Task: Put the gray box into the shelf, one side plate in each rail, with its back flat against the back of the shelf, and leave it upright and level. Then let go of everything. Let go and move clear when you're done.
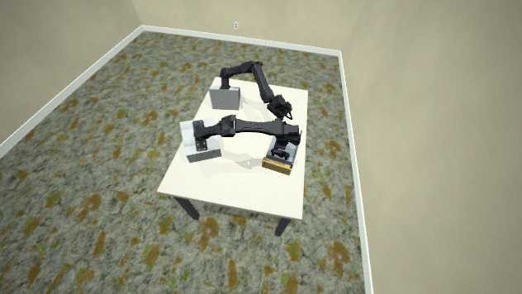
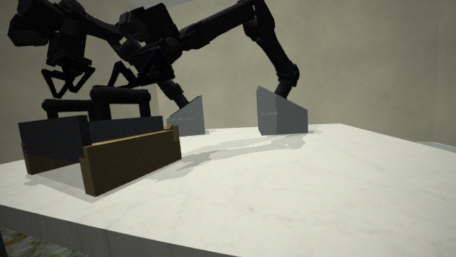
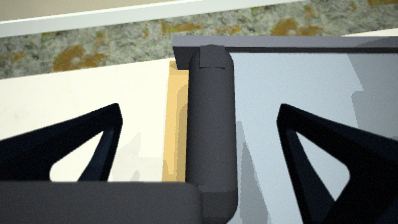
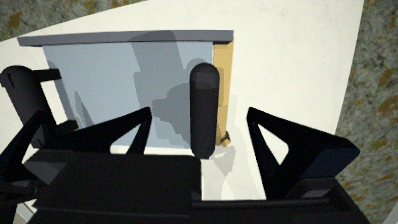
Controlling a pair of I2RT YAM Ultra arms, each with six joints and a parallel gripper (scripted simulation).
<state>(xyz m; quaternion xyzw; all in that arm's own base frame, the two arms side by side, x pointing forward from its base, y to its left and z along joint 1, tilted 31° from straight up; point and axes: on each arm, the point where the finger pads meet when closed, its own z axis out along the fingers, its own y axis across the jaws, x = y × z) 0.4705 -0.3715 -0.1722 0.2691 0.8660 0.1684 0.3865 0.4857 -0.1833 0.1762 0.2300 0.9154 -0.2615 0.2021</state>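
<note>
Right now the gray box is 1 cm behind my left hand, 12 cm to the right of it and 7 cm below it. The rest, counted from my left hand: dark back plate (8 cm ahead, 13 cm to the right, 10 cm below).
Now: the gray box 110 mm to the left of my right hand and 80 mm below it. From my right hand the other things lie so: dark back plate (110 mm below, 100 mm to the left, 90 mm ahead).
</note>
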